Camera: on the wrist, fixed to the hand. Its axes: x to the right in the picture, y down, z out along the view.
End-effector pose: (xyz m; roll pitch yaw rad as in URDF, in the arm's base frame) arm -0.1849 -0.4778 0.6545 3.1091 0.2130 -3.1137
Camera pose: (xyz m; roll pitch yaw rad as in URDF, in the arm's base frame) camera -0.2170 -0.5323 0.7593 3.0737 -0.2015 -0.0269
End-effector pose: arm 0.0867 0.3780 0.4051 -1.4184 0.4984 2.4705
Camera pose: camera 0.1402 0.4855 0.4286 1.3074 -0.5532 -0.6724
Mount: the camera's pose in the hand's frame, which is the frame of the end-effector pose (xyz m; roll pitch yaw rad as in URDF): 0.0107 -0.0500 -0.1112 -0.1119 -0.0094 -3.0876
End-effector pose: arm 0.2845 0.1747 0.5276 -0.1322 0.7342 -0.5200
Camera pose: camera 0.1992 0.1495 0.4435 -0.0277 -0.7494 2.6930
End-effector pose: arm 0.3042 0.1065 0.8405 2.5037 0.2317 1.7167
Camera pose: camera 0.1954 0.1149 0.8960 -2.6073 -0.1918 -1.4634
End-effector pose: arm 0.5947 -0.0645 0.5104 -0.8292 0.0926 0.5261
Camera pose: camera 0.6590 -0.1610 0.4713 0.7141 -0.1387 -2.5857
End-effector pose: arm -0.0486 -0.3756 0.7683 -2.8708 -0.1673 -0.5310
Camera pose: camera -0.0475 -0.3549 0.8889 2.7501 0.1617 2.5553
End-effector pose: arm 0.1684 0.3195 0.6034 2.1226 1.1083 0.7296
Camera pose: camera 0.1018 0.4222 0.6008 -2.1978 -1.0570 -2.4533
